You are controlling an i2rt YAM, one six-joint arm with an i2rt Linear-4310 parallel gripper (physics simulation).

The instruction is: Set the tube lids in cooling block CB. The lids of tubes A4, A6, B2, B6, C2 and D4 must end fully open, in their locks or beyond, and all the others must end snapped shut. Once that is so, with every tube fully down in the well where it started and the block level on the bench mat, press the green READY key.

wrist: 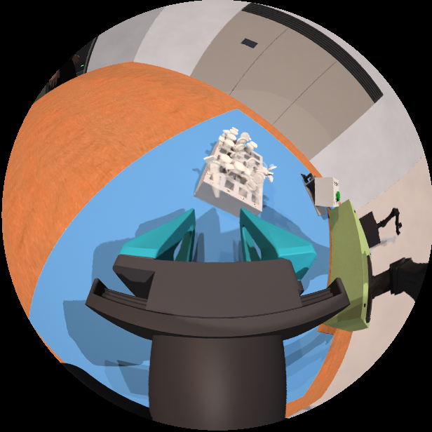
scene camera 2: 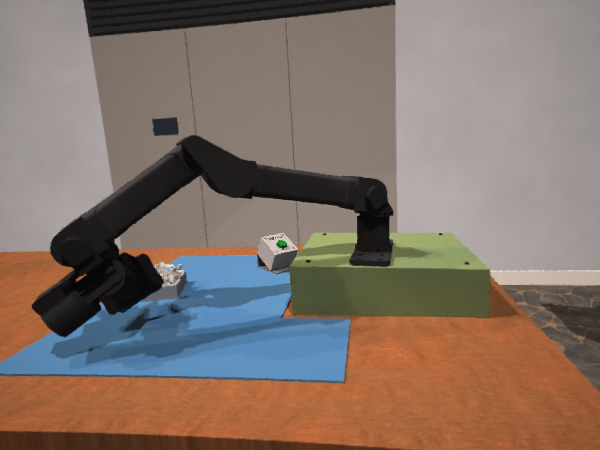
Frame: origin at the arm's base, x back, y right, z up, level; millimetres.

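Seen in the pictures: gripper, fingertip midpoint: (scene camera 2: pixel 143 288); arm's base, link origin: (scene camera 2: pixel 373 253).
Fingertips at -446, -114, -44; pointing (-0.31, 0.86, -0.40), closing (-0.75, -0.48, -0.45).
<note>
Pixels of each thing's middle, then the offset from my fingertips to it, as dx, dy, dz. "pt": a spot on its surface instead. Level surfaces: height alone.
- grey cooling block, body centre: (scene camera 2: pixel 164 284) -14, +95, -26
- blue bench mat, surface height: dz -41
- key's white box, surface spot: (scene camera 2: pixel 276 256) pt +203, +238, +2
- orange-brown table, surface height: dz -44
The grey cooling block (scene camera 2: pixel 172 291) (wrist: pixel 225 201) sits on the blue bench mat (scene camera 2: pixel 300 350) (wrist: pixel 150 175), partly hidden by the wrist in the scene view. White tubes with lids at mixed angles crowd its top; several lids stand up or lean outward. A pale tube-like piece (wrist: pixel 215 186) shows near its front left corner. Well labels and single lid states are too small to tell. My gripper (wrist: pixel 217 214) has its teal fingers apart with nothing between them, just short of the block's near side. The fingertips are hidden in the scene view. The green READY key (scene camera 2: pixel 281 244) (wrist: pixel 338 196) is visible.
The key's white box (scene camera 2: pixel 276 256) (wrist: pixel 326 191) stands tilted at the mat's edge, beside the green base (scene camera 2: pixel 390 292) (wrist: pixel 347 250) that carries the arm. The orange-brown table (scene camera 2: pixel 425 380) (wrist: pixel 110 110) surrounds the mat. A panelled wall rises behind.
</note>
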